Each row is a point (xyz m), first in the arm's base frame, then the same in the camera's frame.
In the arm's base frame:
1: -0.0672 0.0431 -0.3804
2: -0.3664 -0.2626 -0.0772
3: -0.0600 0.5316 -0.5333
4: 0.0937 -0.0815 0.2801
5: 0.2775 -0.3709 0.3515
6: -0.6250 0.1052 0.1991
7: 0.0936 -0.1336 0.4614
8: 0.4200 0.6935 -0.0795
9: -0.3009 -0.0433 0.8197
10: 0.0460 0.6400 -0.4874
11: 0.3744 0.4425 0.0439
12: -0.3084 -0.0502 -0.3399
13: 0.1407 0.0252 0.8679
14: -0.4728 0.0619 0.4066
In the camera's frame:
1: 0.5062 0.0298 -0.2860
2: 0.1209 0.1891 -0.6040
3: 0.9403 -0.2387 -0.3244
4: 0.5031 0.6628 -0.5635
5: 0.3253 0.9136 -0.3958
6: 0.3585 0.1352 -1.0721
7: 0.4671 0.8173 -0.6656
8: 1.3196 0.3258 -0.3267
9: 0.4013 0.8378 -1.2017
10: 1.0863 -0.1786 -0.3109
11: 1.0813 0.4742 -0.3655
12: 0.3212 -0.0459 -0.4551
13: 0.6552 1.1021 -0.9416
14: 0.3973 0.3929 -1.0864

